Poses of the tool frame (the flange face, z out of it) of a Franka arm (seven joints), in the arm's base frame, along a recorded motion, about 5 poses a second.
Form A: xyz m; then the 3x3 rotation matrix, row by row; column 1 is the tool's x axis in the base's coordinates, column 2 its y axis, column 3 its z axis. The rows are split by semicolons.
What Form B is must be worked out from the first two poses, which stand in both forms.
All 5 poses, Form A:
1: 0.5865 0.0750 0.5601; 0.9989 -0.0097 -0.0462; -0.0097 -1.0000 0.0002; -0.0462 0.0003 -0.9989
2: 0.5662 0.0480 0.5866; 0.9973 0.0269 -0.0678; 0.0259 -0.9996 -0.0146; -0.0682 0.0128 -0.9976
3: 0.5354 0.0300 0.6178; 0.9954 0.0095 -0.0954; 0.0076 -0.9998 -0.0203; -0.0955 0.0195 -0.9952
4: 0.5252 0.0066 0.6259; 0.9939 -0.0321 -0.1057; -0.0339 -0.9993 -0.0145; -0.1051 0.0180 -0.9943
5: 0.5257 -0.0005 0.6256; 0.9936 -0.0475 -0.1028; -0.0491 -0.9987 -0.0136; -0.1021 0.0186 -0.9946
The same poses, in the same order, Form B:
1:
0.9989 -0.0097 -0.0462 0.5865
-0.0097 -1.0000 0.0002 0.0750
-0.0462 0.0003 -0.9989 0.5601
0 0 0 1

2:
0.9973 0.0269 -0.0678 0.5662
0.0259 -0.9996 -0.0146 0.0480
-0.0682 0.0128 -0.9976 0.5866
0 0 0 1

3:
0.9954 0.0095 -0.0954 0.5354
0.0076 -0.9998 -0.0203 0.0300
-0.0955 0.0195 -0.9952 0.6178
0 0 0 1

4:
0.9939 -0.0321 -0.1057 0.5252
-0.0339 -0.9993 -0.0145 0.0066
-0.1051 0.0180 -0.9943 0.6259
0 0 0 1

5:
0.9936 -0.0475 -0.1028 0.5257
-0.0491 -0.9987 -0.0136 -0.0005
-0.1021 0.0186 -0.9946 0.6256
0 0 0 1

